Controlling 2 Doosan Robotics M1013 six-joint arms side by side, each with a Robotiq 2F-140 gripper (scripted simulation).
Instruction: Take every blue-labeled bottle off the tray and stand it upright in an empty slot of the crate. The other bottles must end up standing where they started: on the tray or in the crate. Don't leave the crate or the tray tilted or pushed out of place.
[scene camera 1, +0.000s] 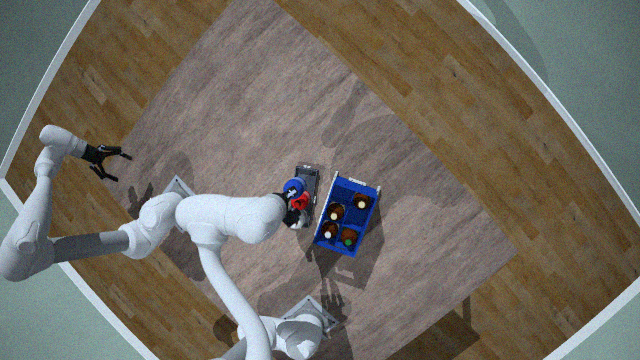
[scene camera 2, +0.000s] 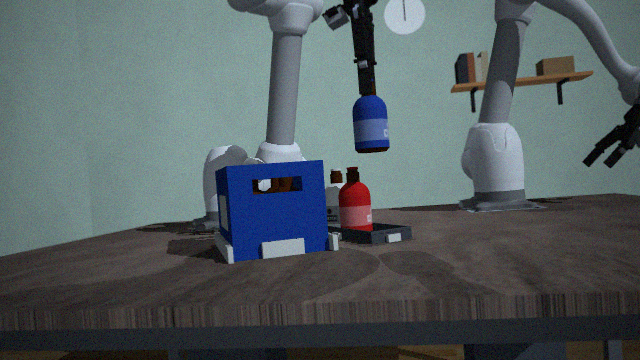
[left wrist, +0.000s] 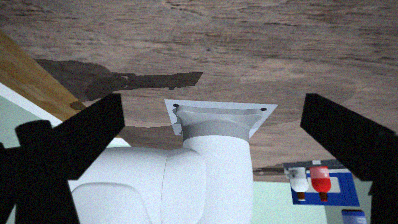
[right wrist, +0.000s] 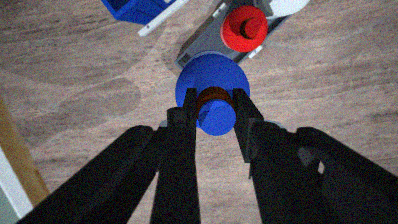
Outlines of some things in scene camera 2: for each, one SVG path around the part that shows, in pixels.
A red bottle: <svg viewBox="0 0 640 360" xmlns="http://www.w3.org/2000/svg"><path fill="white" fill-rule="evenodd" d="M347 167L347 183L341 187L338 196L341 228L372 231L370 191L365 184L360 182L358 167Z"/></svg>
A blue-labeled bottle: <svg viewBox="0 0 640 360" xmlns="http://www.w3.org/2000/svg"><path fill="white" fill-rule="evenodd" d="M373 79L373 93L361 94L352 110L355 150L358 153L384 152L390 147L387 108L384 101L375 95Z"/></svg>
A blue crate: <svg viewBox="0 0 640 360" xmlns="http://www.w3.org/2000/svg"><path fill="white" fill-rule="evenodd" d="M323 160L226 166L215 171L216 185L218 187L220 234L233 247L234 262L261 259L261 242L304 238L305 253L330 250ZM300 190L253 195L252 180L292 177L293 186Z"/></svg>
